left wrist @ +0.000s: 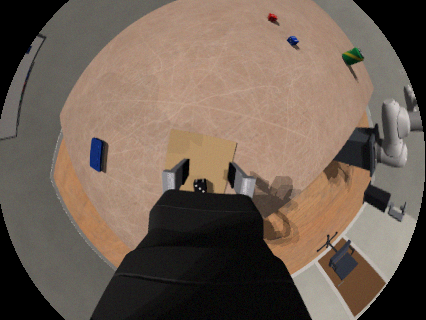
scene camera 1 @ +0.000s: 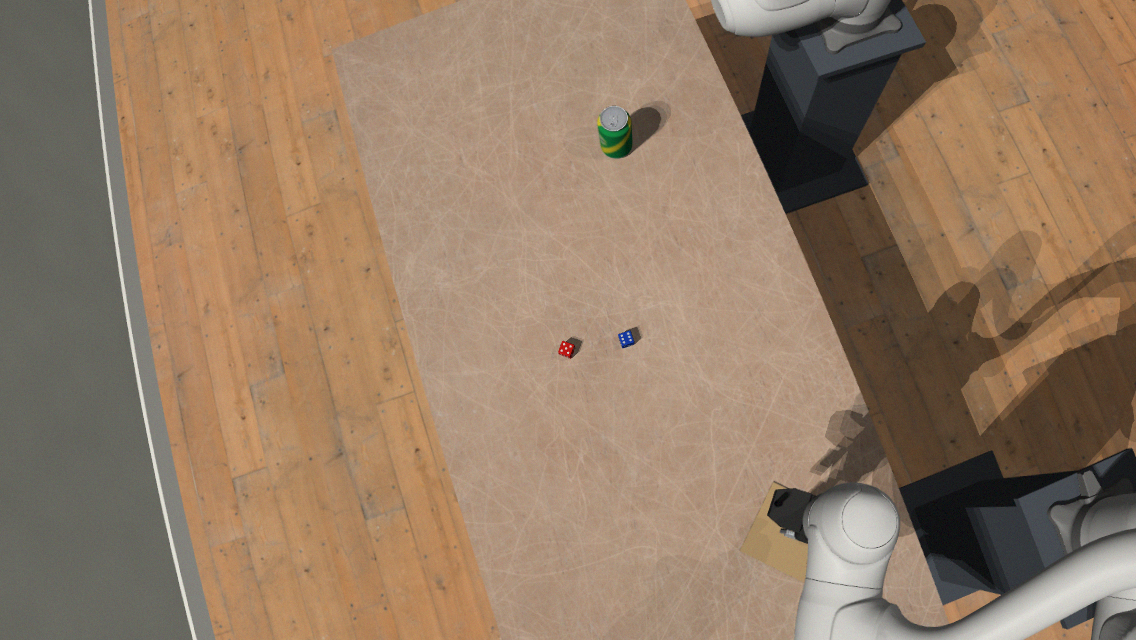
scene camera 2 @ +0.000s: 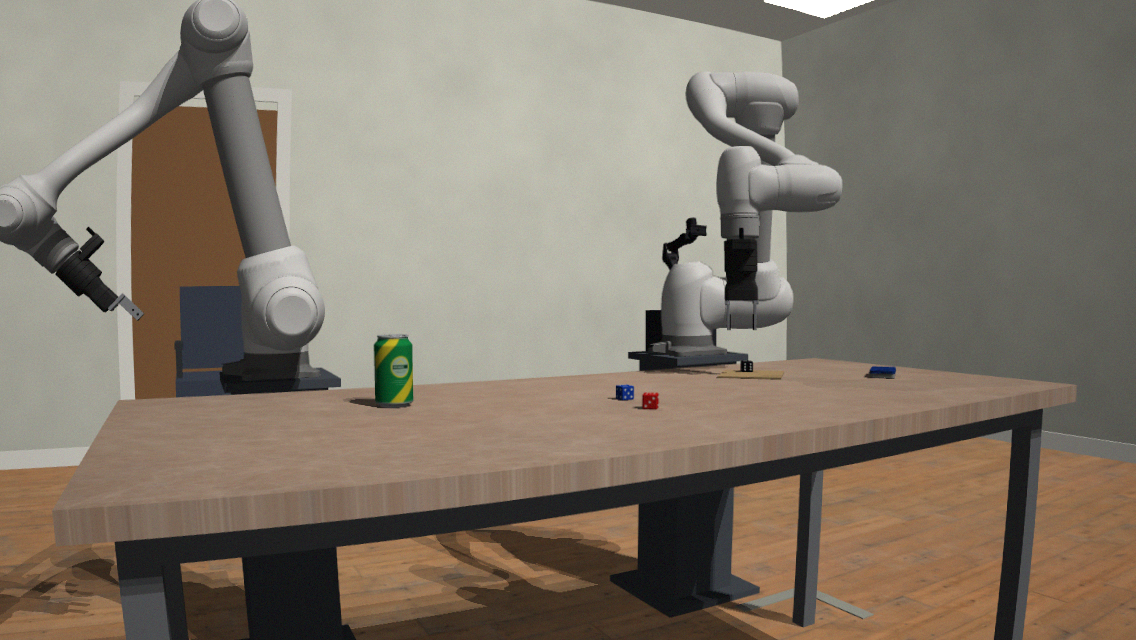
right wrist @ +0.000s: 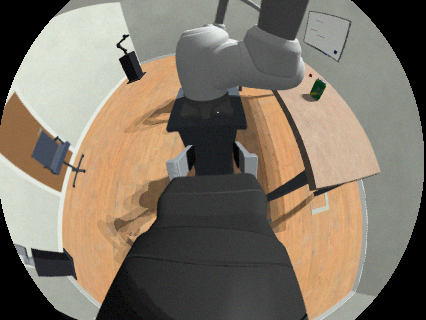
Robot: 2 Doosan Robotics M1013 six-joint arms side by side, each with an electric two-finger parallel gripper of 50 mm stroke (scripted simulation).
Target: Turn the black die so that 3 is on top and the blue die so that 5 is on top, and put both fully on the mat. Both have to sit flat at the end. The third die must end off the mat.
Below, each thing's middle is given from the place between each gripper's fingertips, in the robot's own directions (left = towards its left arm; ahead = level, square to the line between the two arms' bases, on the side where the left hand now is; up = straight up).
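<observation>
There's a tan mat (scene camera 1: 764, 542) here, and it's 120 mm below my left hand (scene camera 2: 741, 329) and 40 mm to the left of it.
Taken from my right hand (scene camera 2: 141, 317), the tan mat is 530 mm ahead, 1280 mm to the left and 160 mm below.
</observation>
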